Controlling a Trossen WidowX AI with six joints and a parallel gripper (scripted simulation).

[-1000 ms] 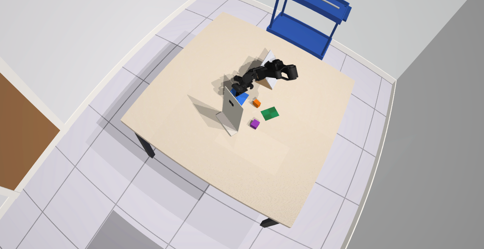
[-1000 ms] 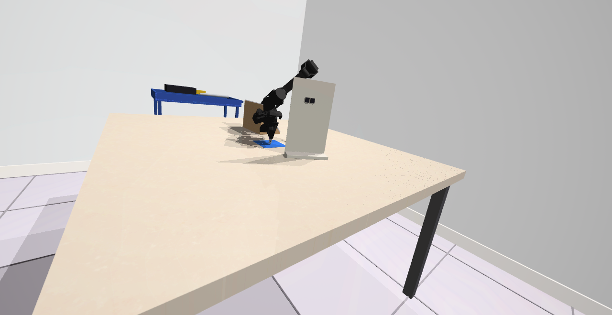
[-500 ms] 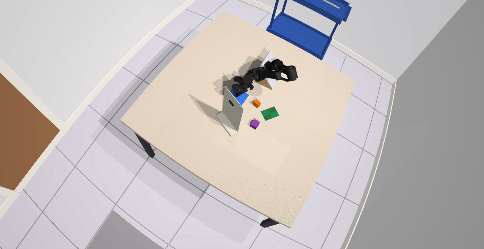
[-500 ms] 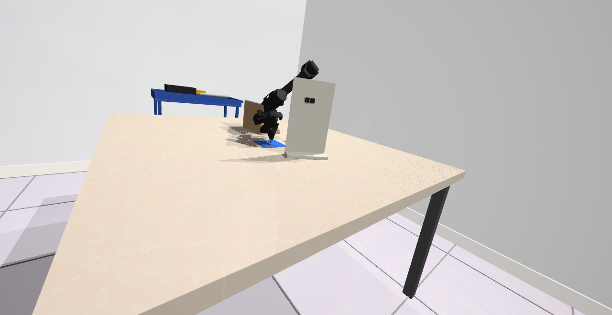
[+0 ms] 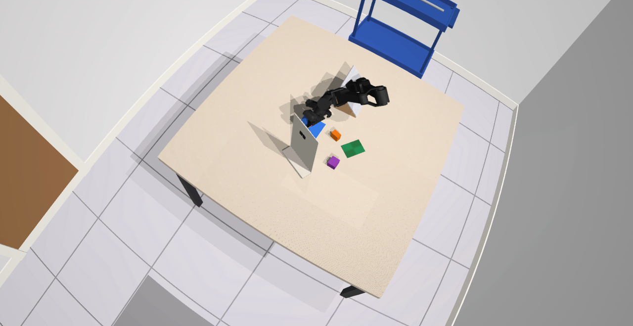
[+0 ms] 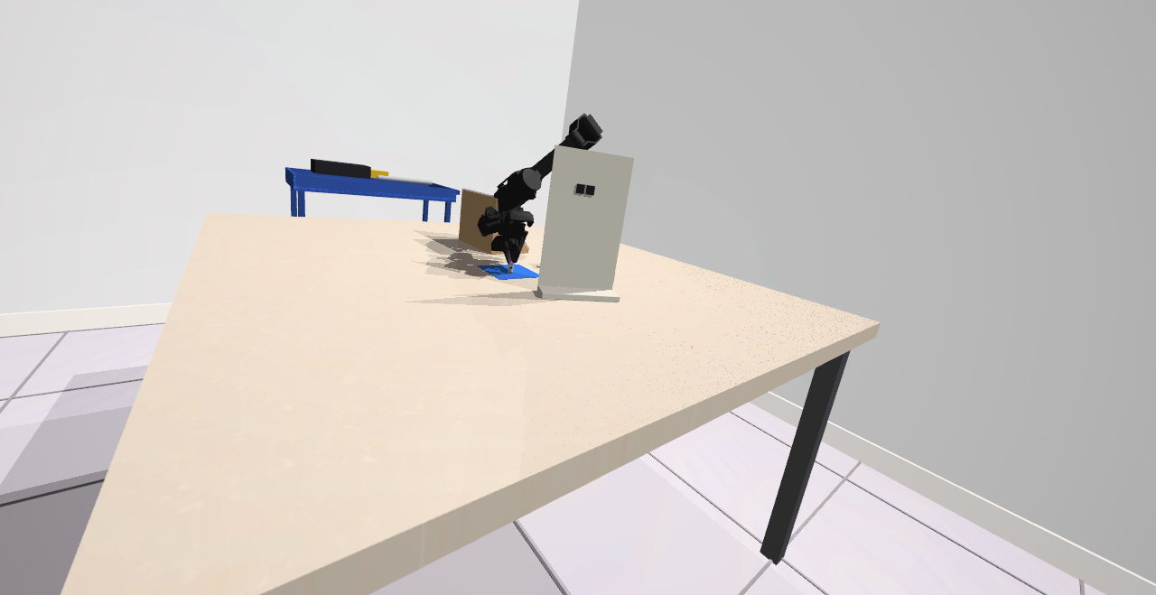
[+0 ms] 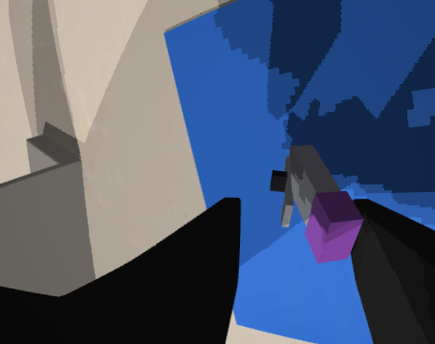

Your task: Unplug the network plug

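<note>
The purple plug lies right at my gripper tip. The rest, counted from my gripper tip: blue square (2 cm below, 1 cm behind); upright grey panel (17 cm ahead, 12 cm above, 7 cm to the left).
</note>
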